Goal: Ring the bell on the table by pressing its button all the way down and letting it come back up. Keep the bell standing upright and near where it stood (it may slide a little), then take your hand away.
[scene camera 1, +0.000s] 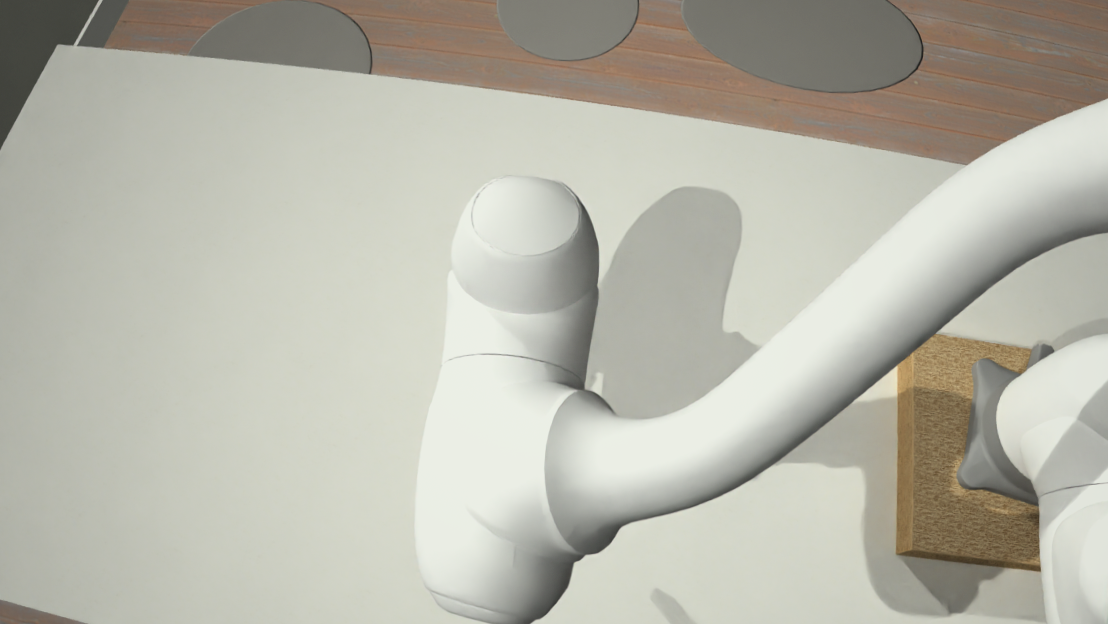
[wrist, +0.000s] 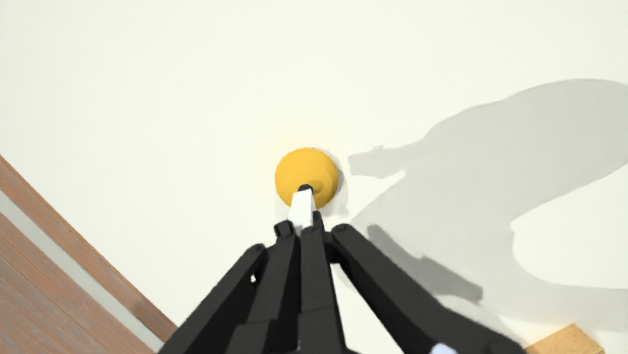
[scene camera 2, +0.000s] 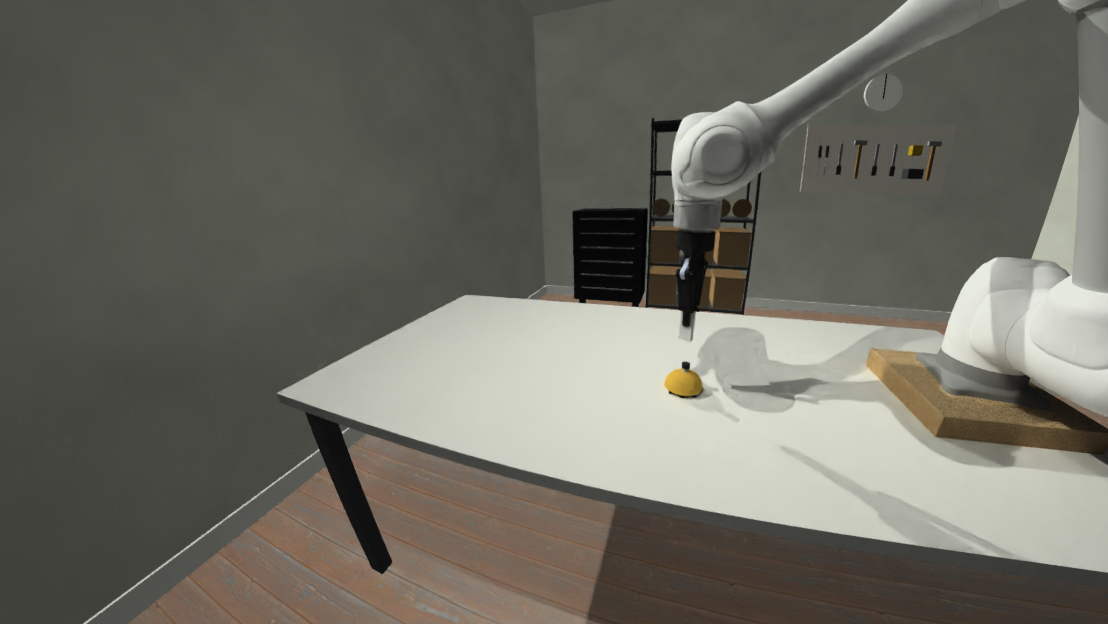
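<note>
A yellow dome bell stands upright on the white table. Its black button sticks up from the top of the dome. My gripper points straight down, shut and empty. In scene camera 2 its pale fingertips are above the button, with a visible gap between them. In the wrist view the fingertips cover the near edge of the dome and part of the button. In scene camera 1 the arm hides the bell and the gripper.
The arm's base stands on a wooden block at the right of the table. Behind the table are a black drawer cabinet and a shelf rack. The arm's shadow falls on the table beside the bell.
</note>
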